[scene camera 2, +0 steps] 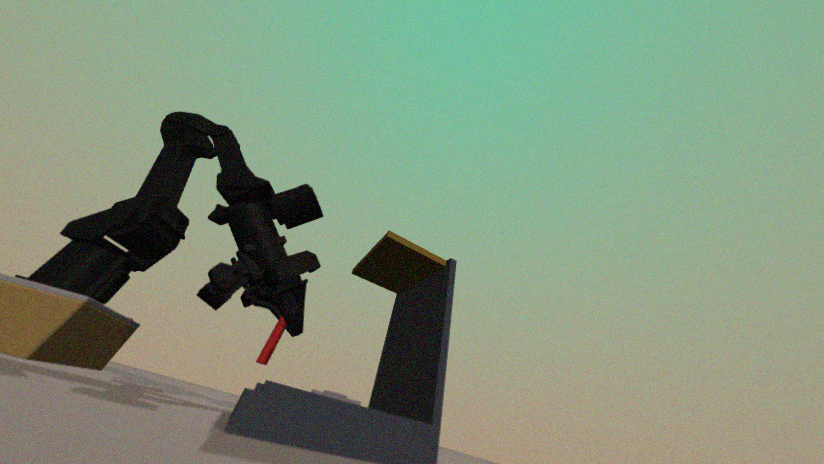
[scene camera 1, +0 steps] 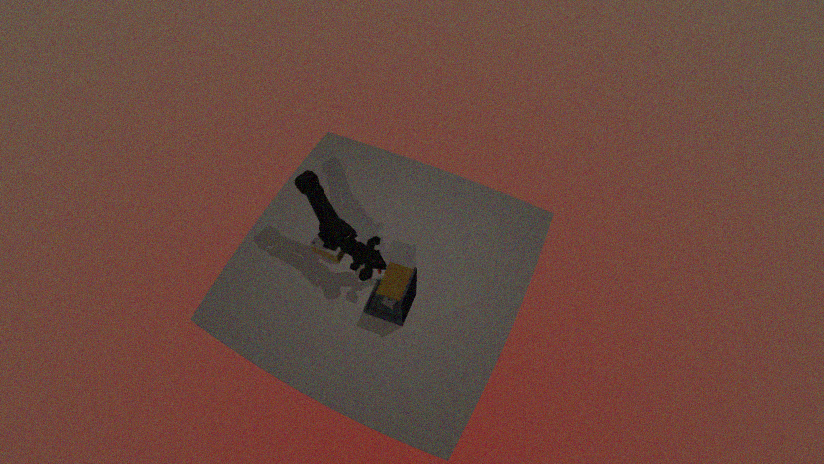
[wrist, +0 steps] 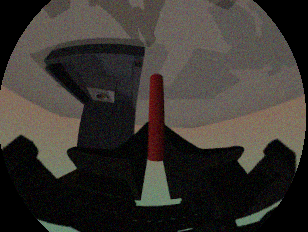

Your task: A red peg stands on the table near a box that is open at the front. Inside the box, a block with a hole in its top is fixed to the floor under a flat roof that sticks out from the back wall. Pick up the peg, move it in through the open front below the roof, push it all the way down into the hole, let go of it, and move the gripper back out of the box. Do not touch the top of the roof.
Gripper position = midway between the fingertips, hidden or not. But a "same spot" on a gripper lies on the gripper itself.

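I find my gripper in scene camera 1 point(386, 267). Scene camera 2 shows my gripper too, and so does the wrist view; on my gripper, point(scene camera 2: 287, 298) and point(wrist: 142, 170) are the same spot.
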